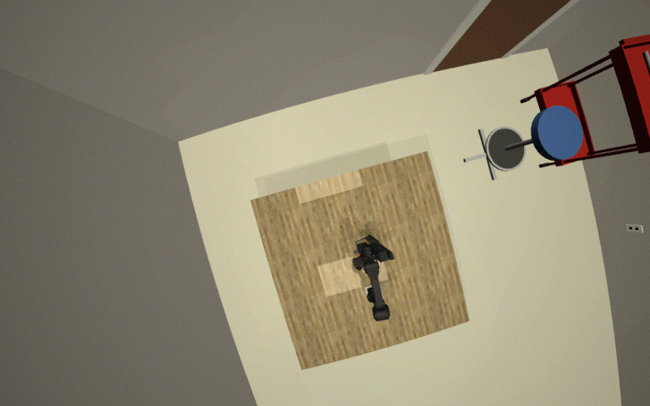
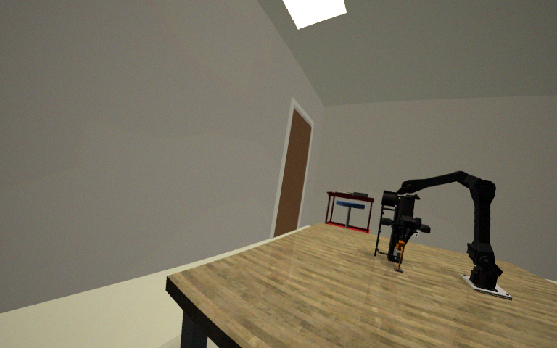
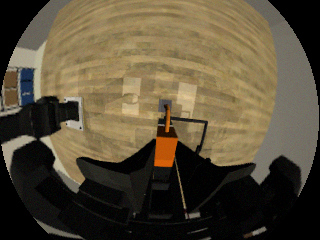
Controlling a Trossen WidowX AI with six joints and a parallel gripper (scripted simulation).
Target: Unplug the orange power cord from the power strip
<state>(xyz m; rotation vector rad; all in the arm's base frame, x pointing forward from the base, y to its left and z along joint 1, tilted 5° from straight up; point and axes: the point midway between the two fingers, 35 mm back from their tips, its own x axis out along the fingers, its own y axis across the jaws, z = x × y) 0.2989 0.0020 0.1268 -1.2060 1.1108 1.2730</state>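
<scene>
Now: the orange plug 1 cm ahead of my gripper tip and 3 cm to the right of it.
</scene>
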